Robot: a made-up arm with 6 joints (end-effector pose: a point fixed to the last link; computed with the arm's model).
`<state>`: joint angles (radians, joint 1 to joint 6).
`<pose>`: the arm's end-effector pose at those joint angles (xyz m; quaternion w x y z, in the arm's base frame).
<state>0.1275 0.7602 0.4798 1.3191 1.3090 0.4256</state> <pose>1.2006 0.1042 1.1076 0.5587 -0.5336 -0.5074 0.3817</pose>
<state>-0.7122 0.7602 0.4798 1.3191 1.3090 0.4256</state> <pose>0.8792 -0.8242 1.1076 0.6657 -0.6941 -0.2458 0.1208</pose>
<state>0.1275 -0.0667 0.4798 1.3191 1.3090 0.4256</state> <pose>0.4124 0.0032 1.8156 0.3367 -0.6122 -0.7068 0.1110</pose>
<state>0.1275 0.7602 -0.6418 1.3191 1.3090 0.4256</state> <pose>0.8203 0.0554 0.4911 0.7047 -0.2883 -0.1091 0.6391</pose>
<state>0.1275 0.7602 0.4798 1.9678 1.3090 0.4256</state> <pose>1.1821 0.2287 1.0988 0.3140 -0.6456 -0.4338 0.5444</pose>
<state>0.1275 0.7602 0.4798 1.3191 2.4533 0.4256</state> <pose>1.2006 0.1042 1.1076 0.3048 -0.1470 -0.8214 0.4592</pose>
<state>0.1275 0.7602 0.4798 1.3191 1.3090 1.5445</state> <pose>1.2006 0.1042 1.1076 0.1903 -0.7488 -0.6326 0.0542</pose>
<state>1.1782 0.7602 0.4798 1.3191 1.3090 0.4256</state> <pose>0.5062 1.0936 1.1076 0.2919 -0.2072 -0.7066 0.6104</pose>
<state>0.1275 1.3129 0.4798 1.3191 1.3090 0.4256</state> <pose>1.3100 0.1182 0.3933 0.6563 -0.4295 -0.3237 0.5292</pose>
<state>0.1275 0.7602 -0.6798 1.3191 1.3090 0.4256</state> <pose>0.7970 0.0525 0.4802 0.7059 -0.2779 -0.0943 0.6446</pose>
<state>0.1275 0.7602 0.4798 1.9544 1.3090 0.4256</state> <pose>1.1827 0.2263 1.0998 0.3195 -0.6440 -0.4358 0.5416</pose>
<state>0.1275 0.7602 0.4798 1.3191 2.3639 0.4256</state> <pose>1.2006 0.1042 1.1076 0.3295 -0.1807 -0.8054 0.4584</pose>
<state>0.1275 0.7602 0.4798 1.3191 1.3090 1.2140</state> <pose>1.2006 0.1042 1.1076 0.3109 -0.7073 -0.6151 0.1576</pose>
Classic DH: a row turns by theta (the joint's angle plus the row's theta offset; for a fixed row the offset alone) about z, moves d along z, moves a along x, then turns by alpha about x. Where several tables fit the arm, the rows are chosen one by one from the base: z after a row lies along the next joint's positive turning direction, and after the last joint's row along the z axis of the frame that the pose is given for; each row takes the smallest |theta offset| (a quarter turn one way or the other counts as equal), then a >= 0, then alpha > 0; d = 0 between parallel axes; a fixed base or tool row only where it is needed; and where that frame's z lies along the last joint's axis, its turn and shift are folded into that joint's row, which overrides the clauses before.
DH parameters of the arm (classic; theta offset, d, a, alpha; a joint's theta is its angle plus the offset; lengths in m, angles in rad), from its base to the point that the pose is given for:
joint 1: 0 0.556 0 -1.5708
joint 2: -1.5708 0 0.757 3.1416
joint 3: 0 0 0 -1.5708
joint 4: 0 -0.655 0 1.5708
joint 5: 0 0.198 0 -1.5708
joint 6: 1.5708 0 0 1.5708
tool (fixed): -1.5708 0 0 0

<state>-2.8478 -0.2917 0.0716 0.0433 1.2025 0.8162</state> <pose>-0.4320 0.0760 1.5218 0.1748 0.6876 -0.2009 0.6755</pose>
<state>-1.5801 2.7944 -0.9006 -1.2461 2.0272 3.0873</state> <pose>-0.0613 0.2016 0.3481 0.0399 -0.2684 0.5235 0.8077</pose>
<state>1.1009 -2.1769 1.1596 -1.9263 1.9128 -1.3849</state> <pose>-0.6504 -1.1285 0.1800 0.9740 -0.0722 -0.1912 -0.0979</pose>
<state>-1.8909 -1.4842 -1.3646 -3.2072 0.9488 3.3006</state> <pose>0.2207 0.0379 0.7125 0.5745 0.2983 0.2703 -0.7127</pose>
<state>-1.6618 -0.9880 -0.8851 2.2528 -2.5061 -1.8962</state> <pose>0.1240 -0.0150 1.1928 0.4246 0.3583 0.3101 0.7715</pose>
